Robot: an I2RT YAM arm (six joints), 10 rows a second.
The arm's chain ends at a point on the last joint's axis. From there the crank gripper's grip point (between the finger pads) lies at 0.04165 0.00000 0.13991 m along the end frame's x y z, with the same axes.
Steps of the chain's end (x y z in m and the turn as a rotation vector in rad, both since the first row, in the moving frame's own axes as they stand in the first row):
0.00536, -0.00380, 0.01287, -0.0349, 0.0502, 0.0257
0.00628, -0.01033, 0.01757, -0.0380, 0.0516, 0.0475
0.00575, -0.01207, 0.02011, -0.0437, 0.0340, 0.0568
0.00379, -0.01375, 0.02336, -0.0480, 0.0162, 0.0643
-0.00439, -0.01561, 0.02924, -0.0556, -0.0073, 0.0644
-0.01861, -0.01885, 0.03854, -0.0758, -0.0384, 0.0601
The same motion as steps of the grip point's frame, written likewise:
0.01225, 0.00220, 0.01050, -0.0349, 0.0502, 0.0257
0.01326, -0.00291, 0.01510, -0.0380, 0.0516, 0.0475
0.01024, -0.00350, 0.01843, -0.0437, 0.0340, 0.0568
0.00575, -0.00431, 0.02244, -0.0480, 0.0162, 0.0643
-0.00575, -0.00519, 0.02925, -0.0556, -0.0073, 0.0644
-0.02440, -0.00587, 0.03954, -0.0758, -0.0384, 0.0601

